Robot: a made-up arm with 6 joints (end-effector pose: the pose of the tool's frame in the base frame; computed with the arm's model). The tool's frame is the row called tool.
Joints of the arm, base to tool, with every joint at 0 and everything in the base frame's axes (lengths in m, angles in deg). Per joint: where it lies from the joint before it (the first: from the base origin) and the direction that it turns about. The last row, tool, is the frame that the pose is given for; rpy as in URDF.
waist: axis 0 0 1 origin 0 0 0.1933
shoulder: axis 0.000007 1 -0.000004 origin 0 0 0
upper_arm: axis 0.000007 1 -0.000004 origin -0.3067 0 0.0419
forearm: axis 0.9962 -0.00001 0.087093 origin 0.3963 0 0.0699
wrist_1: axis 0.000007 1 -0.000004 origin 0 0 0
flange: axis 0.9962 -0.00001 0.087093 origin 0.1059 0 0.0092
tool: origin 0 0 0 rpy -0.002 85.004 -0.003
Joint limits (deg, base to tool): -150..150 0..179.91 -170..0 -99.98..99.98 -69.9..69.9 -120..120
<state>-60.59 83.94 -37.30 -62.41 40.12 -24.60</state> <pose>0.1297 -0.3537 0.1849 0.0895 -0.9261 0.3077 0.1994</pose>
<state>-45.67 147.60 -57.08 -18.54 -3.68 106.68</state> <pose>0.2548 -0.2577 -0.1799 0.9174 0.3917 0.0347 0.0610</pose>
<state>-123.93 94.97 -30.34 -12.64 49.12 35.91</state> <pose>-0.1646 -0.2131 0.0674 -0.9507 -0.2550 -0.0619 0.1654</pose>
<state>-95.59 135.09 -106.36 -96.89 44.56 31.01</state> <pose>-0.1420 -0.6903 0.2287 -0.3911 -0.6722 0.5875 0.2235</pose>
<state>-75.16 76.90 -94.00 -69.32 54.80 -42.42</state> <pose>0.0233 -0.4053 0.6795 -0.1412 -0.7109 0.6300 0.2789</pose>
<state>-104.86 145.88 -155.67 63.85 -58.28 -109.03</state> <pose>-0.2579 -0.6558 0.5197 -0.4810 -0.1426 0.8639 0.0450</pose>
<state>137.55 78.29 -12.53 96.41 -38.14 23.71</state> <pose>-0.1329 0.2099 0.0929 -0.0590 0.9255 0.3553 0.1173</pose>
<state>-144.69 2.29 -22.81 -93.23 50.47 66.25</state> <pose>-0.1297 0.0085 0.4851 -0.5818 0.0690 0.7923 0.1700</pose>
